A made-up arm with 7 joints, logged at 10 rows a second.
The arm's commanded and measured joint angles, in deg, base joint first. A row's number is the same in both.
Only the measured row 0 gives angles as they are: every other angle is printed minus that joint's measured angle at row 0.
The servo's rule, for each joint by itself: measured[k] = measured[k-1] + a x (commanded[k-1-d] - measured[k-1]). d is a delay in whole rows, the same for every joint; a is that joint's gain. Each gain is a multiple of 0.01, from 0.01 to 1. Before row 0 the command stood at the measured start. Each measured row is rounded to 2 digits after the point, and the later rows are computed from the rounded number. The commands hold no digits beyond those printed.
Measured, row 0:
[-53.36 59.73 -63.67 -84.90 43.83 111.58 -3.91]
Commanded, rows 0 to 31:
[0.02 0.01 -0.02 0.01 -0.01 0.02 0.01]
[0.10 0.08 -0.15 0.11 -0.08 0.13 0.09]
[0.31 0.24 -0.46 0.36 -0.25 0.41 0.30]
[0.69 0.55 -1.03 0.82 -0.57 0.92 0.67]
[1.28 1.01 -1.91 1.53 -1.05 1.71 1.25]
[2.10 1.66 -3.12 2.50 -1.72 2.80 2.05]
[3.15 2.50 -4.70 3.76 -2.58 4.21 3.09]
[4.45 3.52 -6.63 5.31 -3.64 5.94 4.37]
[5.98 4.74 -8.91 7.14 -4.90 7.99 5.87]
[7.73 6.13 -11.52 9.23 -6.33 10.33 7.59]
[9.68 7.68 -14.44 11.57 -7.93 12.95 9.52]
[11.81 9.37 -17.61 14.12 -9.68 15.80 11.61]
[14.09 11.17 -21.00 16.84 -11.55 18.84 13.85]
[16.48 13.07 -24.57 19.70 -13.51 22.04 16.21]
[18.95 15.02 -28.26 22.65 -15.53 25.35 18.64]
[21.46 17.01 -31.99 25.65 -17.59 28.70 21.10]
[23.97 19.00 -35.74 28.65 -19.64 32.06 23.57]
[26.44 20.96 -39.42 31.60 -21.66 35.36 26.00]
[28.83 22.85 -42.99 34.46 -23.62 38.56 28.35]
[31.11 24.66 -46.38 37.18 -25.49 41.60 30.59]
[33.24 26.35 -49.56 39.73 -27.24 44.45 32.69]
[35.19 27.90 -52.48 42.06 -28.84 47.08 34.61]
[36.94 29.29 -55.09 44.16 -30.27 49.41 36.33]
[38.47 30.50 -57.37 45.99 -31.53 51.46 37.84]
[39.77 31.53 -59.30 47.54 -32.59 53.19 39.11]
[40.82 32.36 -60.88 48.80 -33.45 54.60 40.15]
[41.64 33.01 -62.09 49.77 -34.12 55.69 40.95]
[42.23 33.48 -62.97 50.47 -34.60 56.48 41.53]
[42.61 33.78 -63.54 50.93 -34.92 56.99 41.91]
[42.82 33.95 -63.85 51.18 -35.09 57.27 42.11]
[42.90 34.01 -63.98 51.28 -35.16 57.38 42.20]
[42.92 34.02 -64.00 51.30 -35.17 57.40 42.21]
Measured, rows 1 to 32:
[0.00 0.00 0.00 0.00 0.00 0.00 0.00]
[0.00 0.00 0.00 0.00 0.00 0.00 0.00]
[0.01 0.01 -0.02 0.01 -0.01 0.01 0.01]
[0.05 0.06 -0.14 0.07 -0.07 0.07 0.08]
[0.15 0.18 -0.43 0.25 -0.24 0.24 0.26]
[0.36 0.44 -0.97 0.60 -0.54 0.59 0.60]
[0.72 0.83 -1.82 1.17 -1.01 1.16 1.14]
[1.26 1.40 -2.99 1.98 -1.66 2.00 1.90]
[2.00 2.16 -4.53 3.07 -2.51 3.13 2.89]
[2.96 3.10 -6.42 4.44 -3.55 4.56 4.12]
[4.14 4.23 -8.66 6.09 -4.79 6.31 5.57]
[5.54 5.54 -11.23 8.01 -6.21 8.36 7.25]
[7.15 7.02 -14.12 10.18 -7.79 10.70 9.13]
[8.97 8.64 -17.26 12.58 -9.53 13.30 11.19]
[10.97 10.39 -20.63 15.18 -11.39 16.13 13.40]
[13.12 12.24 -24.18 17.94 -13.34 19.14 15.73]
[15.39 14.16 -27.85 20.81 -15.35 22.31 18.15]
[17.76 16.13 -31.58 23.76 -17.41 25.57 20.60]
[20.18 18.11 -35.32 26.74 -19.46 28.88 23.07]
[22.62 20.08 -39.01 29.70 -21.48 32.18 25.50]
[25.04 21.99 -42.59 32.60 -23.45 35.43 27.87]
[27.41 23.83 -46.00 35.39 -25.33 38.58 30.13]
[29.68 25.57 -49.20 38.04 -27.09 41.57 32.25]
[31.83 27.18 -52.15 40.49 -28.70 44.38 34.21]
[33.82 28.64 -54.80 42.73 -30.14 46.95 35.97]
[35.63 29.92 -57.11 44.72 -31.42 49.25 37.52]
[37.24 31.03 -59.08 46.44 -32.50 51.26 38.84]
[38.64 31.95 -60.70 47.88 -33.37 52.96 39.93]
[39.81 32.68 -61.95 49.03 -34.06 54.35 40.78]
[40.75 33.23 -62.87 49.91 -34.56 55.44 41.40]
[41.48 33.61 -63.47 50.53 -34.89 56.23 41.82]
[42.00 33.84 -63.81 50.93 -35.07 56.76 42.06]
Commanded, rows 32 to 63:
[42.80 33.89 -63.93 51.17 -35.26 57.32 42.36]
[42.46 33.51 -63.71 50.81 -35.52 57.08 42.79]
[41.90 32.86 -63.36 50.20 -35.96 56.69 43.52]
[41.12 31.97 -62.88 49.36 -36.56 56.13 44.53]
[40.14 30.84 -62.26 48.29 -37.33 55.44 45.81]
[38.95 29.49 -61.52 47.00 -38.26 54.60 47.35]
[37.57 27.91 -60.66 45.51 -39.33 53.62 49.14]
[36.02 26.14 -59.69 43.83 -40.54 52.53 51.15]
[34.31 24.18 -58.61 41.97 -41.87 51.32 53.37]
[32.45 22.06 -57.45 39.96 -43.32 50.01 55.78]
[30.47 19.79 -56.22 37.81 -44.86 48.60 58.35]
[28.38 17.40 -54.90 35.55 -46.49 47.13 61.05]
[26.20 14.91 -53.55 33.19 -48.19 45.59 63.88]
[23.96 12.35 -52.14 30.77 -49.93 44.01 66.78]
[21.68 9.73 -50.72 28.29 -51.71 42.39 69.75]
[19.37 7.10 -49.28 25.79 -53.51 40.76 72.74]
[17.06 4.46 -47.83 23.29 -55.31 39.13 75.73]
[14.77 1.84 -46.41 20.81 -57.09 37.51 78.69]
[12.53 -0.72 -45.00 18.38 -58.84 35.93 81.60]
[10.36 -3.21 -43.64 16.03 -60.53 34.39 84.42]
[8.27 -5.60 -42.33 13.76 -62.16 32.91 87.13]
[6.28 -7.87 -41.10 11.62 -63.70 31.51 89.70]
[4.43 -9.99 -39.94 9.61 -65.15 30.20 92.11]
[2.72 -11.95 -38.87 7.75 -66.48 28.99 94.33]
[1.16 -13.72 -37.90 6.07 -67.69 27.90 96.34]
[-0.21 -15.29 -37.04 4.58 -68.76 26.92 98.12]
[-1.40 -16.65 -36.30 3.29 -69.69 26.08 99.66]
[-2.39 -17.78 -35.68 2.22 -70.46 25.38 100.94]
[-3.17 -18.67 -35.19 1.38 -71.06 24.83 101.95]
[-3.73 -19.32 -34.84 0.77 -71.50 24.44 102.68]
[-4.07 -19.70 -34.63 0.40 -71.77 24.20 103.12]
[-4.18 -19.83 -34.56 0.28 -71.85 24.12 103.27]
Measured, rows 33 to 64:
[42.35 33.96 -63.96 51.14 -35.15 57.08 42.18]
[42.57 34.00 -64.00 51.24 -35.17 57.24 42.20]
[42.66 33.92 -63.94 51.20 -35.25 57.28 42.33]
[42.58 33.64 -63.73 50.96 -35.50 57.18 42.71]
[42.31 33.10 -63.40 50.50 -35.92 56.93 43.38]
[41.85 32.32 -62.93 49.80 -36.51 56.52 44.33]
[41.18 31.30 -62.33 48.88 -37.26 55.97 45.56]
[40.31 30.05 -61.60 47.73 -38.18 55.27 47.05]
[39.24 28.57 -60.75 46.38 -39.24 54.43 48.78]
[37.98 26.89 -59.80 44.82 -40.44 53.46 50.75]
[36.55 25.02 -58.73 43.08 -41.76 52.37 52.92]
[34.95 22.98 -57.58 41.18 -43.20 51.17 55.29]
[33.20 20.78 -56.36 39.12 -44.73 49.86 57.83]
[31.32 18.45 -55.05 36.94 -46.35 48.47 60.50]
[29.32 16.01 -53.70 34.65 -48.04 47.00 63.31]
[27.23 13.48 -52.30 32.28 -49.78 45.48 66.19]
[25.07 10.89 -50.88 29.85 -51.56 43.90 69.14]
[22.85 8.27 -49.44 27.37 -53.35 42.30 72.13]
[20.59 5.64 -47.99 24.88 -55.15 40.68 75.12]
[18.32 3.02 -46.57 22.40 -56.93 39.06 78.08]
[16.06 0.44 -45.16 19.95 -58.69 37.46 81.00]
[13.84 -2.08 -43.79 17.56 -60.38 35.89 83.84]
[11.67 -4.51 -42.48 15.24 -62.02 34.37 86.57]
[9.57 -6.83 -41.24 13.03 -63.57 32.91 89.17]
[7.57 -9.01 -40.07 10.94 -65.02 31.53 91.61]
[5.68 -11.04 -38.99 8.99 -66.36 30.23 93.87]
[3.92 -12.89 -38.01 7.21 -67.58 29.04 95.92]
[2.31 -14.55 -37.14 5.61 -68.67 27.96 97.75]
[0.86 -16.00 -36.38 4.19 -69.61 27.00 99.34]
[-0.41 -17.23 -35.75 2.99 -70.39 26.17 100.67]
[-1.49 -18.22 -35.25 2.01 -71.01 25.49 101.73]
[-2.36 -18.98 -34.88 1.25 -71.46 24.95 102.52]

